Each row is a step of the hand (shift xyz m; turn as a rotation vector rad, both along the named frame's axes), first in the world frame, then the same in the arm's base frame.
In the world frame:
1: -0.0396 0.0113 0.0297 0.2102 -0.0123 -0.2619
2: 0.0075 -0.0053 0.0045 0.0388 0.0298 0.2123
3: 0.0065 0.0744 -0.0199 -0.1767 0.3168 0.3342
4: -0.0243 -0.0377 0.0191 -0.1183 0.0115 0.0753
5: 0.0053 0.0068 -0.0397 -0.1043 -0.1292 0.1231
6: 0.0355 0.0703 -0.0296 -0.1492 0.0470 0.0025
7: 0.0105 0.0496 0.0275 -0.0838 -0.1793 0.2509
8: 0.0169 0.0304 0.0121 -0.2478 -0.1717 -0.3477
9: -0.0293 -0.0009 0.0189 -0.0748 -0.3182 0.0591
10: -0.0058 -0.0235 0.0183 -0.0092 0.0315 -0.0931
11: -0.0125 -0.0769 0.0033 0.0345 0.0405 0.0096
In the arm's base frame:
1: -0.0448 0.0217 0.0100 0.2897 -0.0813 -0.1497
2: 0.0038 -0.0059 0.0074 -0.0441 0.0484 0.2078
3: 0.0295 0.0691 -0.0183 -0.2244 0.3817 0.2174
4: -0.0373 -0.0302 0.0087 -0.1332 0.0414 0.0186
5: 0.0221 0.0008 -0.0341 -0.1696 -0.0926 0.0733
6: 0.0584 0.0588 -0.0148 -0.1241 0.0725 -0.0618
7: 0.0088 0.0500 0.0274 -0.2131 -0.1295 0.1999
8: 0.0166 0.0282 0.0168 -0.1180 -0.1668 -0.4123
9: -0.0339 0.0066 0.0050 -0.1576 -0.2903 0.0349
10: -0.0175 -0.0197 0.0151 0.0357 0.0209 -0.0896
11: -0.0287 -0.0725 0.0008 0.0355 0.0347 0.0215

